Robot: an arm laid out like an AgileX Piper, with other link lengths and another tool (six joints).
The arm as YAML. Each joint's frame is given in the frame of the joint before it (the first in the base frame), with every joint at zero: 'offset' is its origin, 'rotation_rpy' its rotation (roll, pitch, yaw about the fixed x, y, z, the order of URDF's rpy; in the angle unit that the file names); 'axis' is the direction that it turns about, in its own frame. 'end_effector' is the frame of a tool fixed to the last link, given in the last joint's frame.
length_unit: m
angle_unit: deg
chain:
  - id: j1
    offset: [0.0, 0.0, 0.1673]
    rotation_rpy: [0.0, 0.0, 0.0]
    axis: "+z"
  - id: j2
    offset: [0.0, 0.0, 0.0]
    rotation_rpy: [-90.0, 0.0, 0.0]
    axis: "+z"
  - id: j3
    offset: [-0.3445, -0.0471, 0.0]
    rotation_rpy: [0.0, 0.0, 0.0]
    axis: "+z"
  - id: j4
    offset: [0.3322, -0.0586, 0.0]
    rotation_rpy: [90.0, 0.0, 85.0]
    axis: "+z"
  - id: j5
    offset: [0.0, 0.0, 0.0]
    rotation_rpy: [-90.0, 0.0, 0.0]
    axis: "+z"
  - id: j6
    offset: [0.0, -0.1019, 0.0]
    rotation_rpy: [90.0, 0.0, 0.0]
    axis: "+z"
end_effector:
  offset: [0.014, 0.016, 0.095]
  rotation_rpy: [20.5, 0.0, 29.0]
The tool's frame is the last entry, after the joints.
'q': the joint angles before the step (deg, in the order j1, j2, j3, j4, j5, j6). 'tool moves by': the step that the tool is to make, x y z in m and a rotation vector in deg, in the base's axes. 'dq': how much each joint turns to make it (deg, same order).
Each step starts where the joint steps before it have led.
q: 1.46, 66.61, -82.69, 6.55, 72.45, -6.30
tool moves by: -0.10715, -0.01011, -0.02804, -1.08, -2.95, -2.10
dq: 0.00, -19.67, 16.25, -2.36, 0.36, 1.60
